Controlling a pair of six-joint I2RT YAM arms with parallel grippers.
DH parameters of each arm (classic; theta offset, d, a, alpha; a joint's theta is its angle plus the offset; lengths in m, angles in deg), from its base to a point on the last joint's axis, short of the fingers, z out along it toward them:
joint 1: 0 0.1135 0.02 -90
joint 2: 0 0 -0.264 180
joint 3: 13.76 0 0.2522 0
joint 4: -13.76 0 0.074 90
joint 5: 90 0 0 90
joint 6: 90 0.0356 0 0
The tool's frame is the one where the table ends.
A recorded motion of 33 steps. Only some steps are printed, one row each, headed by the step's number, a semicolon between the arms.
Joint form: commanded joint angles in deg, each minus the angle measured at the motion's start. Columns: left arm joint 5, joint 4, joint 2, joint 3, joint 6, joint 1; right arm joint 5, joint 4, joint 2, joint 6, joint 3, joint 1.
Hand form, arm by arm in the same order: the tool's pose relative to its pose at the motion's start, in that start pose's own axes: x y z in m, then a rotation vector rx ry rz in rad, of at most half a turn. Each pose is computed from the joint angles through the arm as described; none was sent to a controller.
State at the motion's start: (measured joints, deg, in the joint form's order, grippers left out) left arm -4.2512 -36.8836 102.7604 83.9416 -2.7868 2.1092; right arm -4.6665 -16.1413 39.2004 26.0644 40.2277 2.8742
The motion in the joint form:
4: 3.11 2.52 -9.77 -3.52 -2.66 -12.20; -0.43 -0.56 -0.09 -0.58 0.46 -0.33
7: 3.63 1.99 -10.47 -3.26 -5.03 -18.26; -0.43 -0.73 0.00 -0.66 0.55 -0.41
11: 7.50 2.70 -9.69 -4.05 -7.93 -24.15; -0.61 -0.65 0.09 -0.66 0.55 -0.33
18: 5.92 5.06 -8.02 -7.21 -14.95 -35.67; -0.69 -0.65 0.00 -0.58 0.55 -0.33
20: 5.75 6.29 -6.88 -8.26 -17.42 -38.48; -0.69 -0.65 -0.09 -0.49 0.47 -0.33
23: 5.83 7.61 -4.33 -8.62 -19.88 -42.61; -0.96 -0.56 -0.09 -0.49 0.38 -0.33
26: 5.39 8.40 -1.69 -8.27 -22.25 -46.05; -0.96 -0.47 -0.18 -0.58 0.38 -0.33
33: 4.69 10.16 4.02 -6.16 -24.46 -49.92; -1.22 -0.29 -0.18 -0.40 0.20 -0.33
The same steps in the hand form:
4: 0.0105 -0.0732 -0.0637 0.1982 -0.1463 0.1129; -0.0018 0.0002 -0.0014 -0.0017 0.0009 -0.0086
7: 0.0199 -0.1082 -0.0776 0.2774 -0.1446 0.1545; -0.0019 0.0000 -0.0013 0.0007 0.0029 -0.0094
11: 0.0362 -0.1448 -0.0803 0.4052 -0.0994 0.1938; -0.0018 0.0003 -0.0009 -0.0032 0.0051 -0.0097
18: 0.0806 -0.2065 -0.0831 0.4861 -0.0236 0.2397; -0.0019 0.0005 -0.0013 -0.0051 0.0043 -0.0085
20: 0.0947 -0.2221 -0.0798 0.5038 0.0058 0.2407; -0.0016 0.0003 -0.0015 -0.0052 0.0041 -0.0069
23: 0.1146 -0.2467 -0.0750 0.5308 0.0495 0.2645; -0.0012 0.0003 -0.0013 -0.0095 0.0062 -0.0069
26: 0.1317 -0.2678 -0.0710 0.5410 0.0852 0.2799; -0.0015 0.0005 -0.0016 -0.0108 0.0033 -0.0088
33: 0.1522 -0.2994 -0.0575 0.5456 0.1223 0.3066; -0.0008 0.0003 -0.0012 -0.0149 0.0053 -0.0056

